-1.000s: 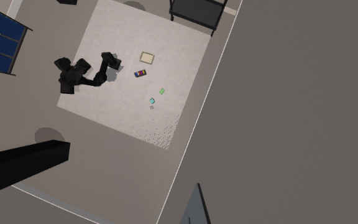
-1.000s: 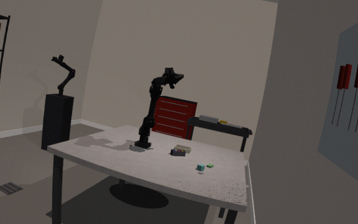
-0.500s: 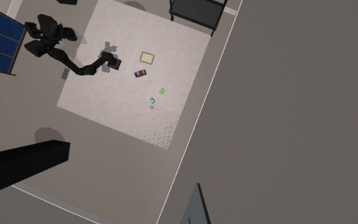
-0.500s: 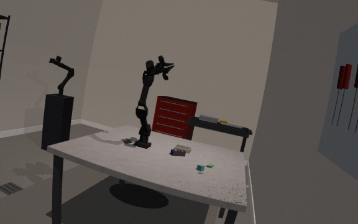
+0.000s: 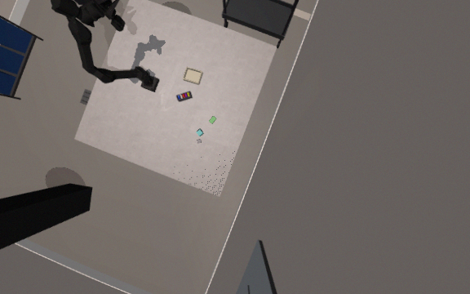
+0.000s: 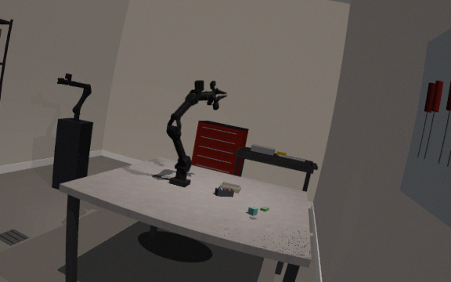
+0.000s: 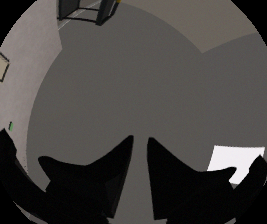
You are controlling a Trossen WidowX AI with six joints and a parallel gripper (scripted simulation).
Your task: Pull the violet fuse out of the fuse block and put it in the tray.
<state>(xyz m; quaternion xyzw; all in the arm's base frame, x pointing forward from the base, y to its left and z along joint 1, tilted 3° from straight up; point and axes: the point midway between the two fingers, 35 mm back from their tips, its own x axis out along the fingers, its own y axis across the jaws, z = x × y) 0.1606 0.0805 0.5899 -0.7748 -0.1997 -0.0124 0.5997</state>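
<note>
Right now my gripper tip is 600 mm above the violet fuse, 180 mm to the left of it and 120 mm short of it. Round my gripper tip: cyan cube (610 mm below, 450 mm to the right, 270 mm ahead); then green block (620 mm below, 350 mm ahead, 340 mm to the right); then tan tray (620 mm below, 140 mm ahead, 10 mm to the right).
</note>
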